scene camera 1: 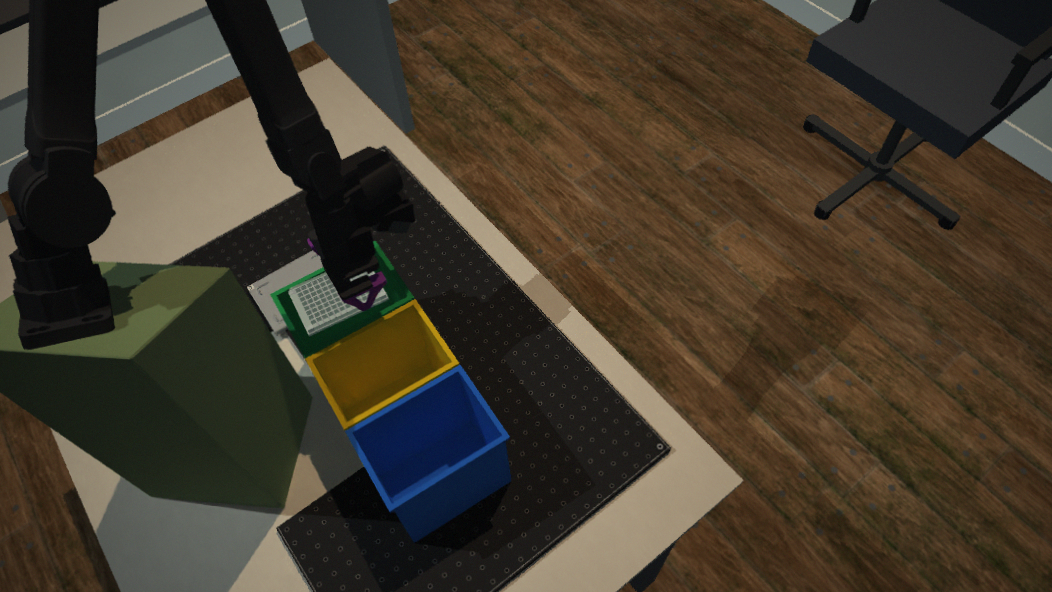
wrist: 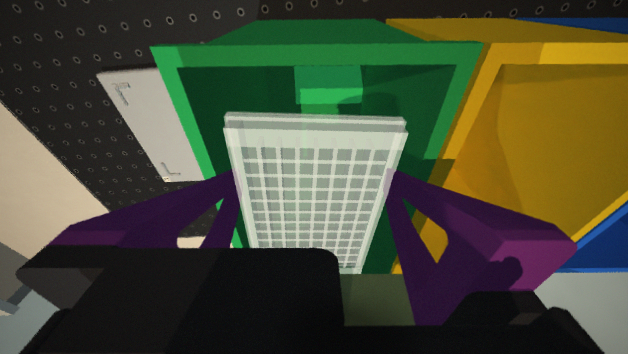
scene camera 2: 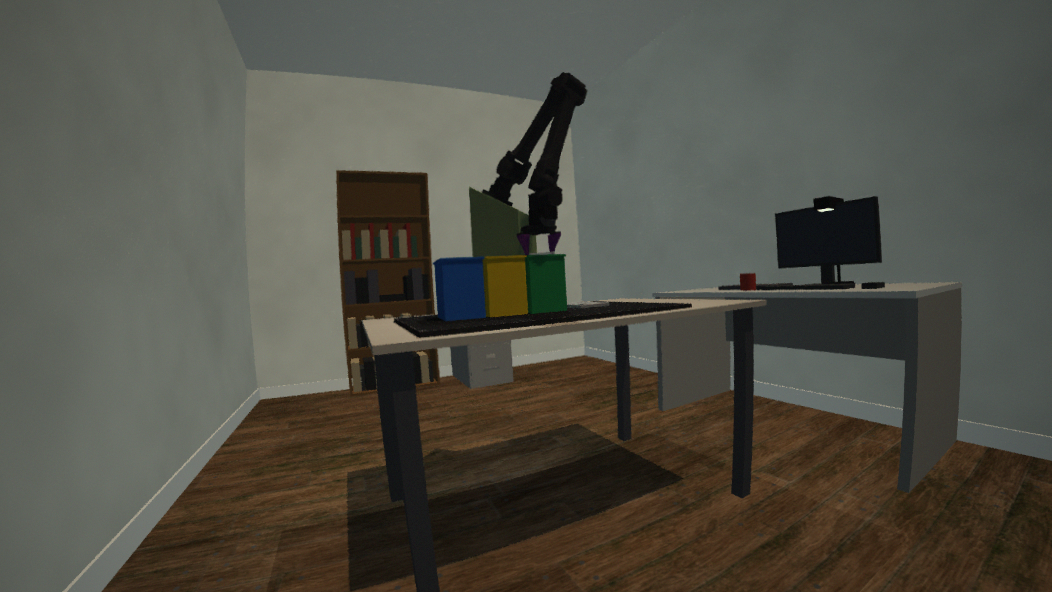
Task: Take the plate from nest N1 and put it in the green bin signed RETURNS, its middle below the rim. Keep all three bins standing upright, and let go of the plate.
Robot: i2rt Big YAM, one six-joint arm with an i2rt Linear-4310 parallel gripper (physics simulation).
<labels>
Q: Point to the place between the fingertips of my gripper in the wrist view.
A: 312, 177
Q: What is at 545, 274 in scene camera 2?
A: A green bin.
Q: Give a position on a green bin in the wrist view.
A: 323, 66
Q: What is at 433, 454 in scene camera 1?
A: A blue bin.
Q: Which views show the green bin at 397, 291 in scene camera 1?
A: Scene camera 1, the wrist view and scene camera 2: all of them.
</labels>
